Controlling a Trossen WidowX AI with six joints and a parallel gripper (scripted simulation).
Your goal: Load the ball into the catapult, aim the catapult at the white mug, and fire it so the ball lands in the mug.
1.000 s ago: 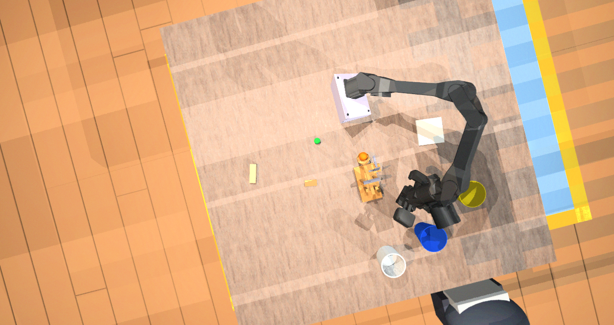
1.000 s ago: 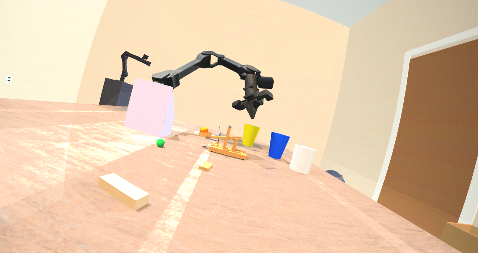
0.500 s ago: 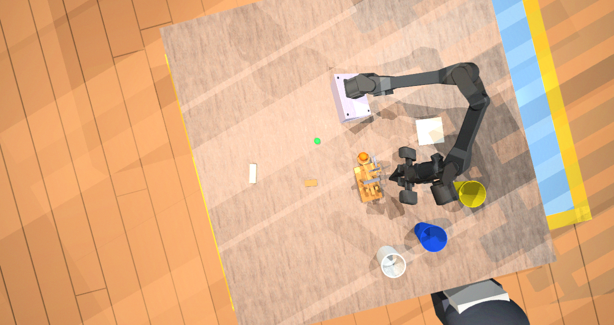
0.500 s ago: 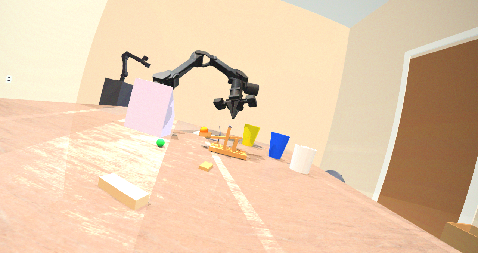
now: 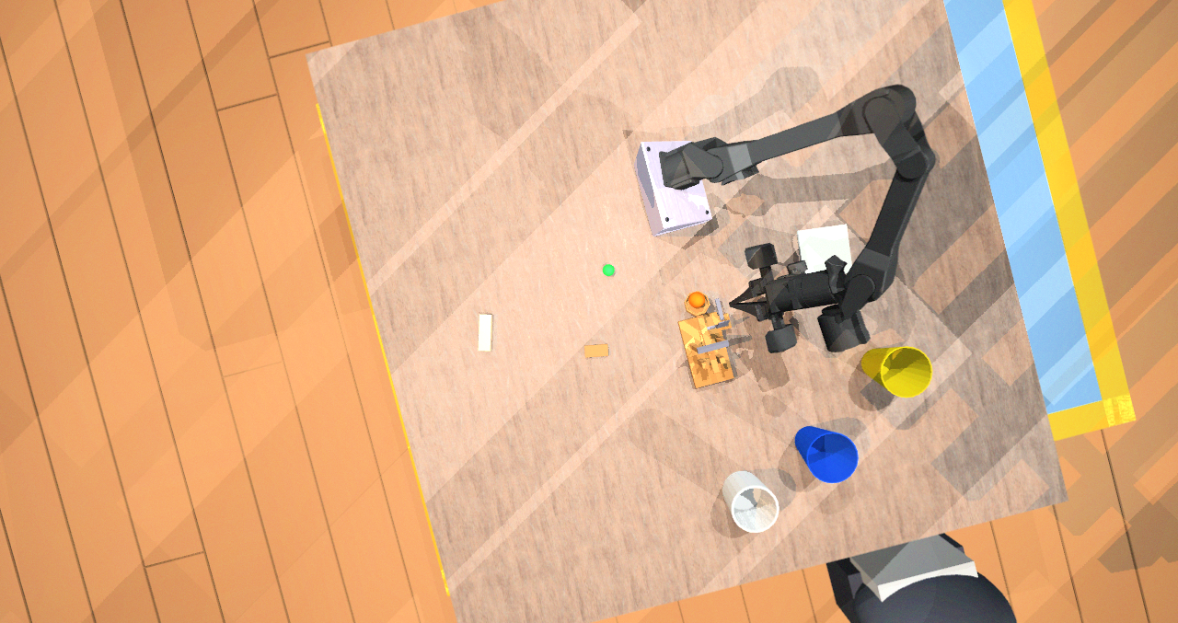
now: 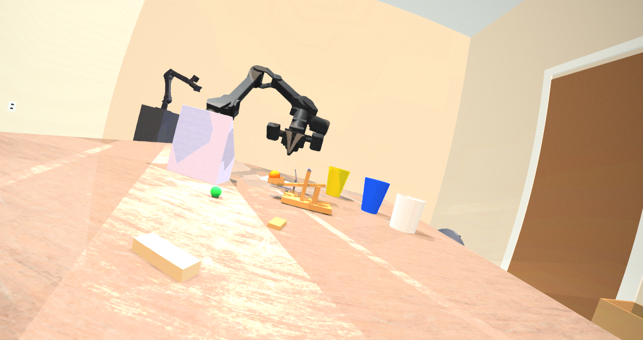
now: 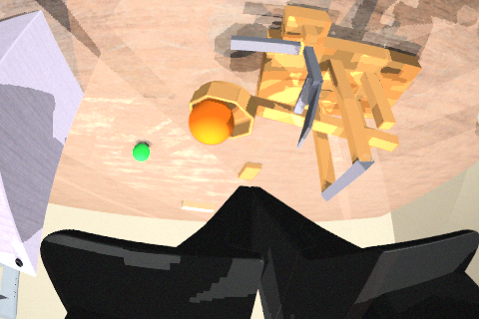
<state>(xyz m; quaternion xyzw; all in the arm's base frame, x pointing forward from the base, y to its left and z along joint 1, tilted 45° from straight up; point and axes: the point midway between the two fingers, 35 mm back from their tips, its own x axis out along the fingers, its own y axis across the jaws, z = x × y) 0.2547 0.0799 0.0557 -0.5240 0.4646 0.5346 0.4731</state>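
My gripper tip is now 70 mm above the orange ball, 50 mm to the left of it and 10 mm past it. The rest, counted from my gripper tip: green ball: 210 mm to the right, 120 mm below, 100 mm behind; then catapult: 80 mm below, 50 mm ahead, 20 mm to the right; then white sheet: 240 mm to the left, 120 mm below, 70 mm behind.
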